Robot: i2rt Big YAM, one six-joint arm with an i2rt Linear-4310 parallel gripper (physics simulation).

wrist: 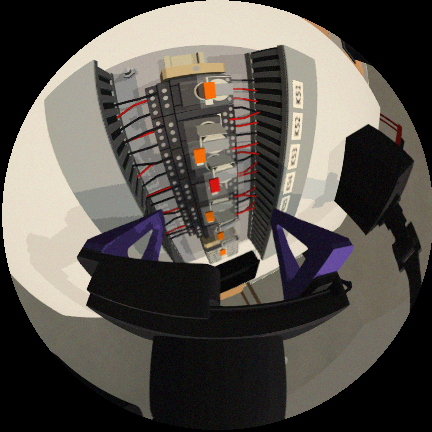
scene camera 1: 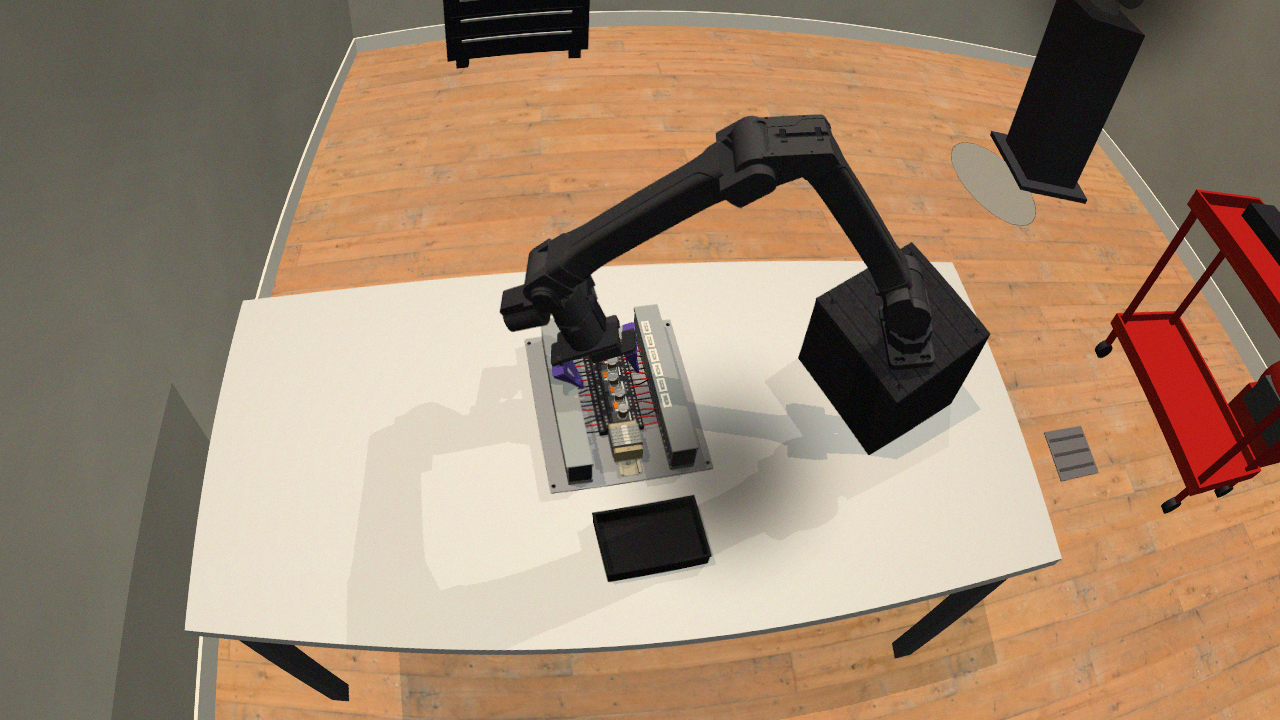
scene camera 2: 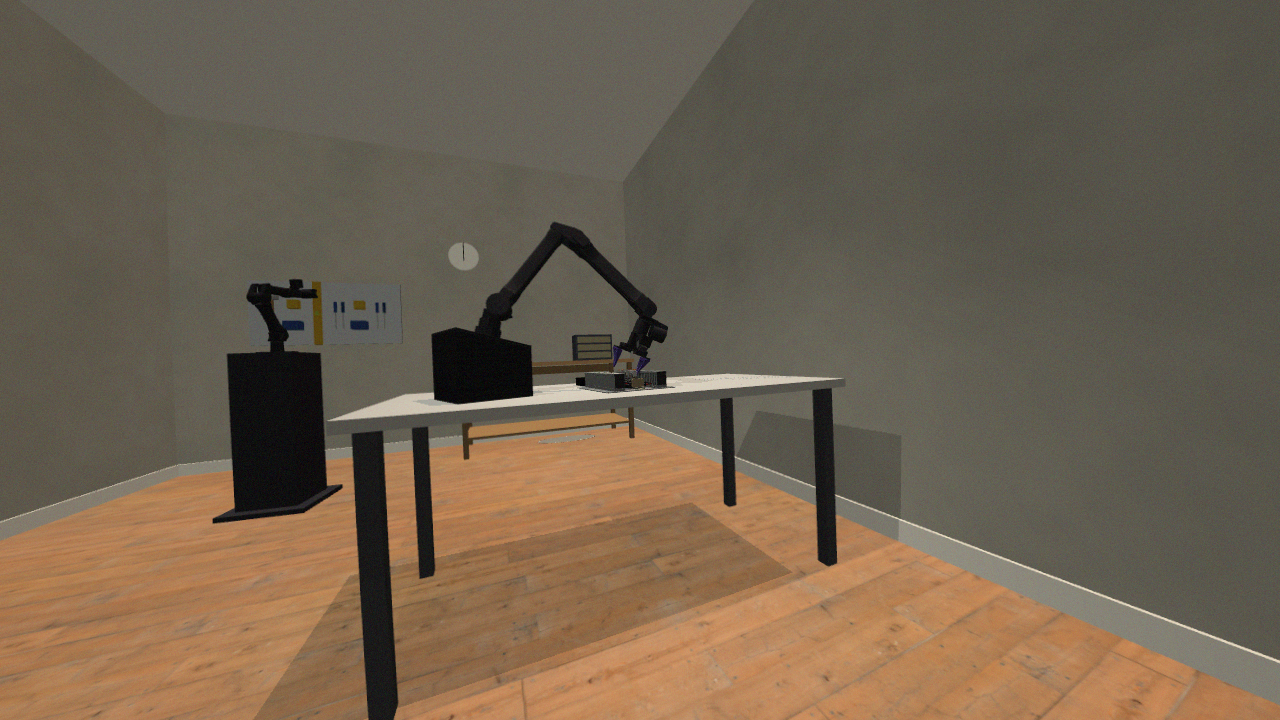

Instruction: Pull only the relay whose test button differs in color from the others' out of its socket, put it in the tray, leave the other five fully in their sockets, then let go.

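Seen in the pictures: gripper, between the fingertips: [wrist: 217, 214] [scene camera 1: 610, 378] [scene camera 2: 625, 370]; arm's base, origin of its link: [wrist: 388, 207] [scene camera 1: 906, 338] [scene camera 2: 486, 342].
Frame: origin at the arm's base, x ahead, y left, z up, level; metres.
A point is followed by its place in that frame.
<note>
The relay with the red test button [wrist: 214, 185] @(y -0.021, x 0.505, z -0.115 m) stands in the row on the panel, between relays with orange buttons [wrist: 199, 156] @(y -0.040, x 0.514, z -0.119 m) [wrist: 210, 216] @(y 0.010, x 0.503, z -0.119 m); further orange buttons [wrist: 209, 90] @(y -0.081, x 0.512, z -0.118 m) [wrist: 220, 235] @(y 0.038, x 0.491, z -0.120 m) show along the row. All appear seated, though the farthest are small. My gripper [scene camera 1: 609, 377] @(y 0.013, x 0.495, z -0.123 m) [scene camera 2: 627, 370] @(y 0.013, x 0.495, z -0.123 m) [wrist: 217, 214] @(y 0.013, x 0.495, z -0.123 m) is open and empty, its purple fingers apart above the row. In the wrist view the red button lies slightly above the line between the fingertips, near their middle. In scene view 1 I cannot make out the red button. The black tray [scene camera 1: 600, 548] @(y 0.311, x 0.502, z -0.155 m) lies beyond the panel's terminal-block end.
Grey wiring ducts [scene camera 1: 570, 434] [wrist: 300, 117] run along both sides of the relay row, with red and black wires between. A beige terminal block [scene camera 1: 625, 438] @(y 0.117, x 0.468, z -0.142 m) stands at the row's tray end. The arm's black pedestal [scene camera 1: 845, 358] @(y 0.000, x 0.101, z -0.064 m) [scene camera 2: 478, 371] @(y -0.179, x -0.001, z -0.098 m) [wrist: 372, 175] @(y -0.049, x 0.128, z -0.090 m) stands right of the panel in scene view 1.
</note>
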